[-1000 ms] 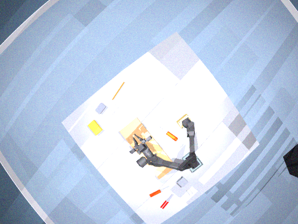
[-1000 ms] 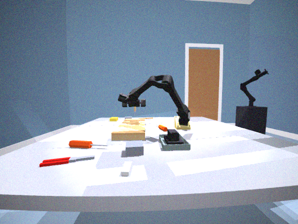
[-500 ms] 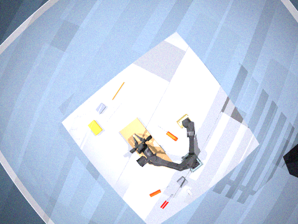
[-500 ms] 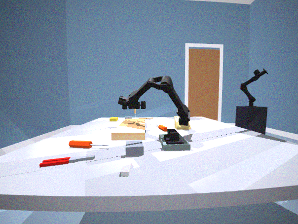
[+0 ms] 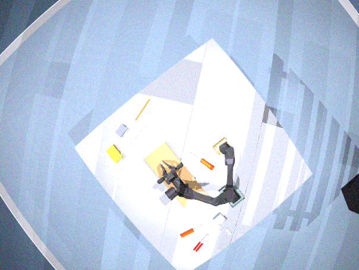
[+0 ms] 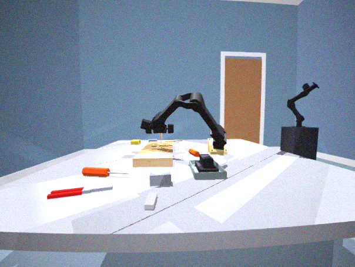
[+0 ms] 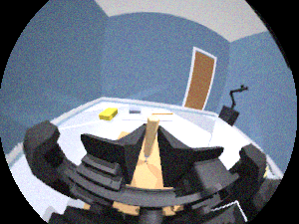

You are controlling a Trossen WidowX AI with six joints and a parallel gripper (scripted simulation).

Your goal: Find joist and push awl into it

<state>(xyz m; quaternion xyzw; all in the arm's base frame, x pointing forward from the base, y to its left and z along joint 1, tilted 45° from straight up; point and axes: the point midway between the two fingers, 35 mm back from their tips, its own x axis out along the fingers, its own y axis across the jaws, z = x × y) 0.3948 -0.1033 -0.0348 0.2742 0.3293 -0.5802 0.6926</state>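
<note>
My gripper tip is 6 cm above the awl. Also, from my gripper tip: pencil (5 cm behind, 36 cm to the right, 14 cm below); yellow block (27 cm ahead, 21 cm to the right, 13 cm below); tray (28 cm behind, 47 cm to the left, 13 cm below).
</note>
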